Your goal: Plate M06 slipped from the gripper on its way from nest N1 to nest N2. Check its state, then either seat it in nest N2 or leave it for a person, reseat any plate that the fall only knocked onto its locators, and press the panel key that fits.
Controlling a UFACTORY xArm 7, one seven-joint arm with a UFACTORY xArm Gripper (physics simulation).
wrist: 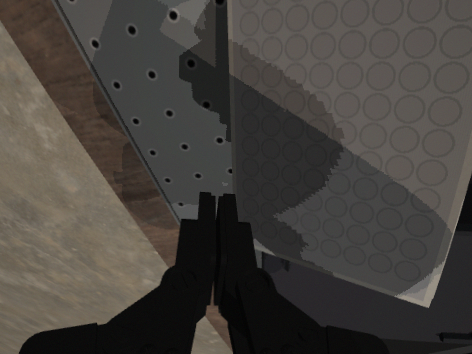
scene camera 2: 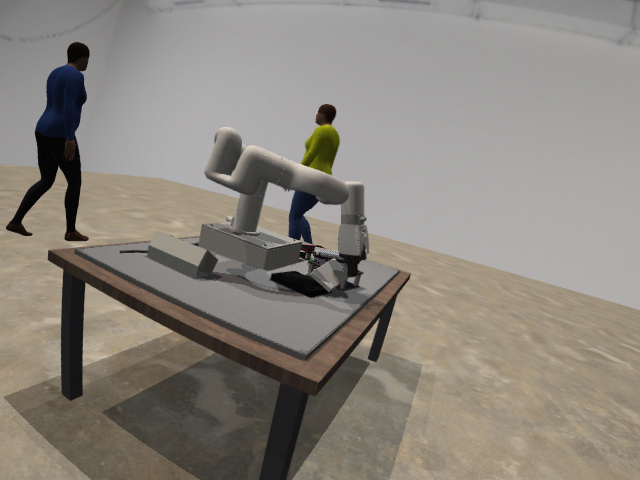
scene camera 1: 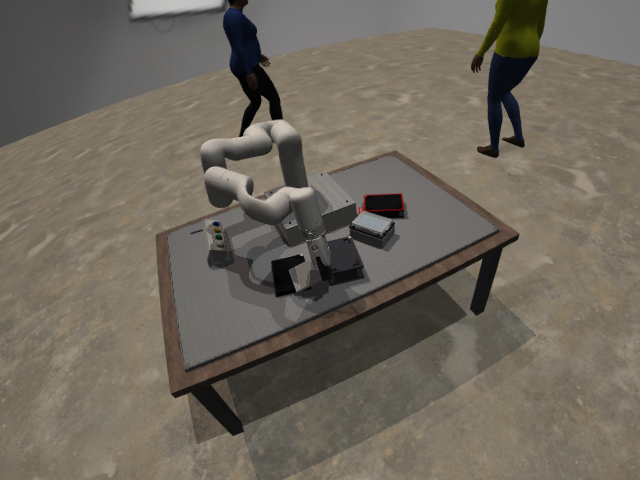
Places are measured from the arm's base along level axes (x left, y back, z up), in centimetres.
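Pixels of known places: gripper, fingertip midpoint: point(wrist: 214, 216) point(scene camera 2: 352, 276) point(scene camera 1: 327, 278); arm's base, origin of the base link: point(scene camera 2: 243, 231).
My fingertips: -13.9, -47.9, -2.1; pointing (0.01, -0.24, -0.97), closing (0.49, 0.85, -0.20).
For each thing: its middle in the pictures, then the offset to it from my fingertips, as dx, dy, dz. "*": a spot on its surface instead.
- pale well plate, body centre: point(wrist: 337, 115) point(scene camera 2: 331, 274) point(scene camera 1: 309, 273) -3.3, +6.3, -0.4
- low black tray, body centre: point(scene camera 2: 301, 282) point(scene camera 1: 290, 273) -7.7, +14.1, -4.7
- dark raised block, body centre: point(wrist: 386, 262) point(scene camera 1: 340, 259) point(scene camera 2: 334, 273) +9.6, +7.8, -2.9
- grey nest, surface spot: point(scene camera 1: 370, 235) * +24.2, +10.4, -1.3
- key panel, body centre: point(scene camera 2: 182, 252) point(scene camera 1: 214, 239) -26.0, +48.1, -1.9
- red-rimmed black tray, body centre: point(scene camera 1: 383, 205) point(scene camera 2: 313, 252) +41.7, +25.2, -3.8
A pale well plate point(scene camera 1: 305, 276) point(scene camera 2: 326, 274) point(wrist: 360, 115) is tilted between a low black tray point(scene camera 1: 280, 279) point(scene camera 2: 293, 280) and a dark raised block point(scene camera 1: 345, 255) point(wrist: 310, 300). Its face with rings shows in the wrist view; no label is readable. My gripper point(scene camera 1: 324, 273) point(scene camera 2: 353, 272) point(wrist: 214, 216) is shut and empty, pointing down close beside the plate's edge; contact cannot be told. Another plate point(scene camera 1: 373, 223) lies on a grey nest point(scene camera 1: 369, 237). Which nest is N1 or N2 cannot be told. The key panel point(scene camera 1: 218, 242) point(scene camera 2: 175, 253) has blue, yellow, green and white keys.
A red-rimmed black tray point(scene camera 1: 383, 195) lies behind the grey nest. The robot's base box point(scene camera 1: 338, 209) point(scene camera 2: 248, 250) stands behind the dark block. The wooden table edge point(scene camera 1: 289, 338) point(wrist: 75, 105) is close to the gripper. Two people point(scene camera 1: 242, 43) point(scene camera 1: 516, 31) stand beyond the table.
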